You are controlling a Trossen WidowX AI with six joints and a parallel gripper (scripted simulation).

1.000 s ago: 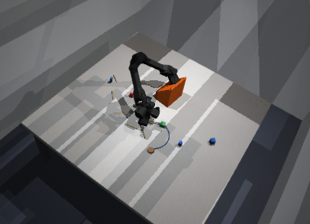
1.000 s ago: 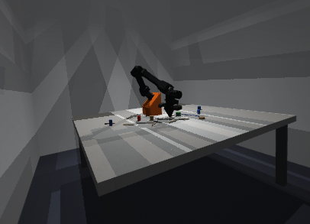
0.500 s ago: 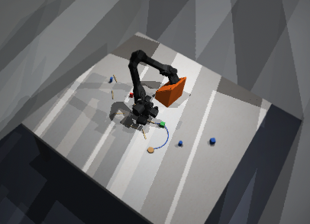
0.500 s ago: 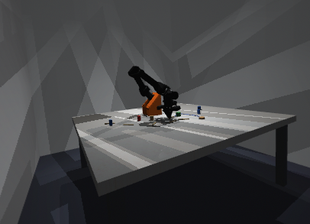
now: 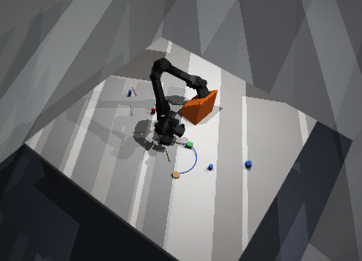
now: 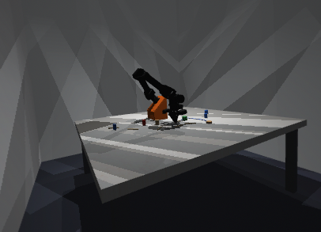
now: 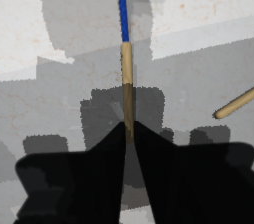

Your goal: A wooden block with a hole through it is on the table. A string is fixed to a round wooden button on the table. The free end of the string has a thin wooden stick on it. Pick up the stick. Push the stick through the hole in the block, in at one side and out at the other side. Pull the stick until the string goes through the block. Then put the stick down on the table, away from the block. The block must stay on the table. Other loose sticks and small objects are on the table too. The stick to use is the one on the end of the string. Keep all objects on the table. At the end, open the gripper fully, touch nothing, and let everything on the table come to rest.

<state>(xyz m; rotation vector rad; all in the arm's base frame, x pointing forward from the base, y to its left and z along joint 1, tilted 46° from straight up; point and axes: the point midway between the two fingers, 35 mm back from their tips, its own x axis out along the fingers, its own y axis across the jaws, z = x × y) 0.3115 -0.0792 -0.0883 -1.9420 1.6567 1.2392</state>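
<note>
The thin wooden stick lies 2 cm behind my gripper tip, 4 cm to the left of it and 1 cm above it. Round my gripper tip: small wooden cylinder 4 cm behind, 13 cm to the right, 2 cm above; red piece 8 cm behind, 21 cm to the right, 2 cm above; green block 5 cm behind, 11 cm to the left, 1 cm above.
</note>
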